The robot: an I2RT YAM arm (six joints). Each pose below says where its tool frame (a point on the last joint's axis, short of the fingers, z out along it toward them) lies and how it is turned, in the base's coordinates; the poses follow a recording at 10 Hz.
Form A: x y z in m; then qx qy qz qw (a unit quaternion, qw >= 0).
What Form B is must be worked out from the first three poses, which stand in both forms.
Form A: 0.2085 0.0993 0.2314 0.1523 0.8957 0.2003 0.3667
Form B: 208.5 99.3 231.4 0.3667 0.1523 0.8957 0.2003
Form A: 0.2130 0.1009 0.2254 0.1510 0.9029 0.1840 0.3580
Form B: 213.0 100.9 225.4 0.3580 0.1510 0.9029 0.1840
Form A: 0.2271 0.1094 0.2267 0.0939 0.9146 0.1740 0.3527
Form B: 227.1 109.4 226.7 0.3527 0.0939 0.9146 0.1740
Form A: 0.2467 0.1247 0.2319 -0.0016 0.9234 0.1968 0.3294
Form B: 246.7 124.7 231.9 0.3294 -0.0016 0.9234 0.1968
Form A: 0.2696 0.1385 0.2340 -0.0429 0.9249 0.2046 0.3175
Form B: 269.6 138.5 234.0 0.3175 -0.0429 0.9249 0.2046
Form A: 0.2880 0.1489 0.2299 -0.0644 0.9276 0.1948 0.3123
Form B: 288.0 148.9 229.9 0.3123 -0.0644 0.9276 0.1948
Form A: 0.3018 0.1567 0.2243 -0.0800 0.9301 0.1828 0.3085
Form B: 301.8 156.7 224.3 0.3085 -0.0800 0.9301 0.1828
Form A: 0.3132 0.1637 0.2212 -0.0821 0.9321 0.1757 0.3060
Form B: 313.2 163.7 221.2 0.3060 -0.0821 0.9321 0.1757
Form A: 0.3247 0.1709 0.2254 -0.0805 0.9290 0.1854 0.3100
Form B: 324.7 170.9 225.4 0.3100 -0.0805 0.9290 0.1854
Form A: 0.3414 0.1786 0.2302 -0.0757 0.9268 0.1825 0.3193
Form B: 341.4 178.6 230.2 0.3193 -0.0757 0.9268 0.1825
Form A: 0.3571 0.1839 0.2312 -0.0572 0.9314 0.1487 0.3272
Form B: 357.1 183.9 231.2 0.3272 -0.0572 0.9314 0.1487
